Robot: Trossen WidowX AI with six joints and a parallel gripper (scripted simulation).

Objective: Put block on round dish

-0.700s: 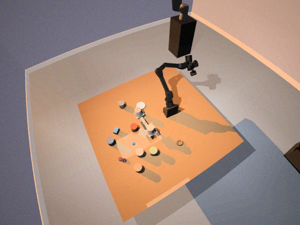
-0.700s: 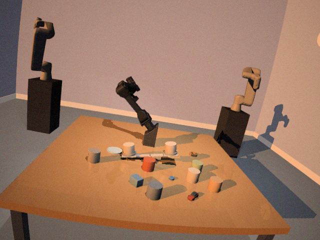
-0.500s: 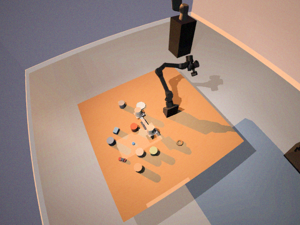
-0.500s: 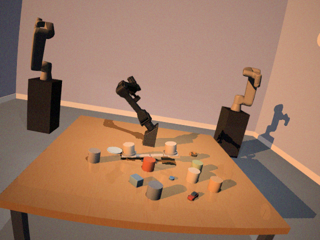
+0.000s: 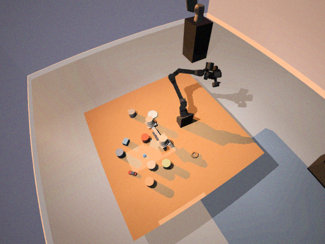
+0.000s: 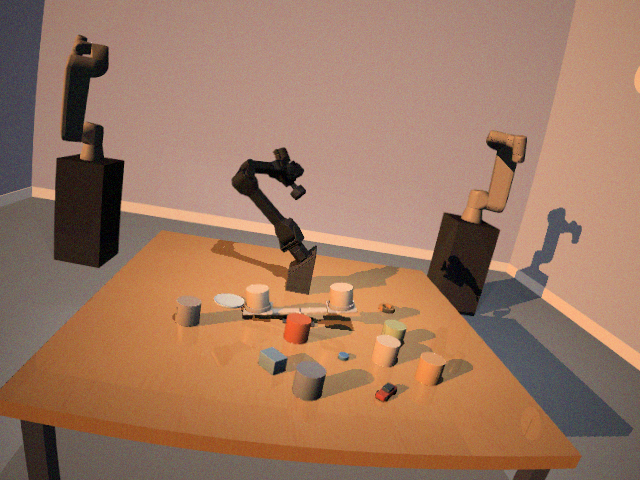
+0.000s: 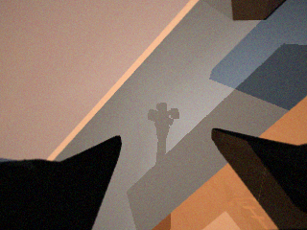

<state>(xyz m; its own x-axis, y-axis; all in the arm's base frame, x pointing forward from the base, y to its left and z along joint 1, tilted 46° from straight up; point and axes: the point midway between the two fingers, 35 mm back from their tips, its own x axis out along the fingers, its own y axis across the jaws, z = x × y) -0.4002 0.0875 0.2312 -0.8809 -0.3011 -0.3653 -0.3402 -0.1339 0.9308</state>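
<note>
My gripper tip is now 74 cm short of the pale green block, 25 cm above it and 3 cm to the left of it. From my gripper tip the other things lie so: small balance (74 cm ahead, 26 cm below, 10 cm to the left); round dish (67 cm ahead, 29 cm below, 13 cm to the right); ring (54 cm ahead, 43 cm to the left, 29 cm below).
</note>
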